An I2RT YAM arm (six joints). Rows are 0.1 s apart.
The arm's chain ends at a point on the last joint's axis. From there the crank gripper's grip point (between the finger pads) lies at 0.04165 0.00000 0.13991 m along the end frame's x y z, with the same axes.
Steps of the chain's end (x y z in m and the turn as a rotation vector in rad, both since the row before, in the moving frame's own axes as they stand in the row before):
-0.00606, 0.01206, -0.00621, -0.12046, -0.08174, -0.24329
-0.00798, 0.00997, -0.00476, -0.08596, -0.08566, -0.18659
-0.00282, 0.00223, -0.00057, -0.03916, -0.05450, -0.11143
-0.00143, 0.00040, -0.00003, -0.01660, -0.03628, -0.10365
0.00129, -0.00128, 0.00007, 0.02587, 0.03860, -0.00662
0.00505, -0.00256, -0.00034, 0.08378, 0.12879, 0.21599
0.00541, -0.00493, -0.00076, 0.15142, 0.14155, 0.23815
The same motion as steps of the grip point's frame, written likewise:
-0.01667, 0.02028, -0.00372, -0.12046, -0.08174, -0.24329
-0.01962, 0.01546, -0.00191, -0.08596, -0.08566, -0.18659
-0.01044, 0.00353, 0.00147, -0.03916, -0.05450, -0.11143
-0.00663, -0.00132, 0.00140, -0.01660, -0.03628, -0.10365
0.00664, -0.00517, -0.00169, 0.02587, 0.03860, -0.00662
0.02281, -0.00310, -0.00691, 0.08378, 0.12879, 0.21599
0.02580, -0.01323, -0.00879, 0.15142, 0.14155, 0.23815

